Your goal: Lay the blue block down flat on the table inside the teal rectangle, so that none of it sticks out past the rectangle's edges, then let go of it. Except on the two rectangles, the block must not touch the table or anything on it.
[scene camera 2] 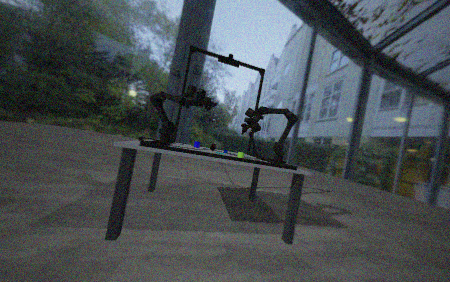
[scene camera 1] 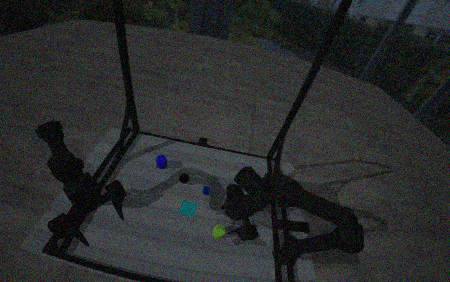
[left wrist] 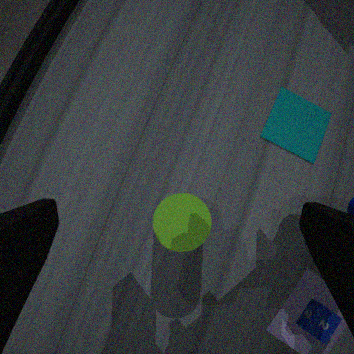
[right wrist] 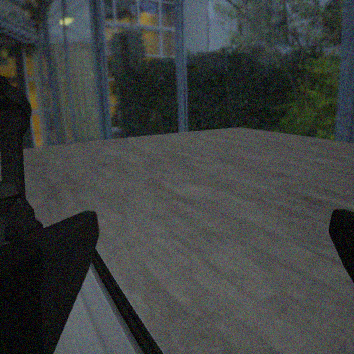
Labels:
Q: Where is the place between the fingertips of my right gripper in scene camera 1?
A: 106, 232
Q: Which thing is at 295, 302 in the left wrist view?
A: A pale rectangle.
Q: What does the green cylinder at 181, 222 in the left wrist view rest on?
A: The table.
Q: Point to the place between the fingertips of my right gripper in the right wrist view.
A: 214, 222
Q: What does my right gripper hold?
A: Nothing.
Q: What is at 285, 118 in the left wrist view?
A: A teal rectangle.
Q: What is my left gripper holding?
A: Nothing.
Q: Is my right gripper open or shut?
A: Open.

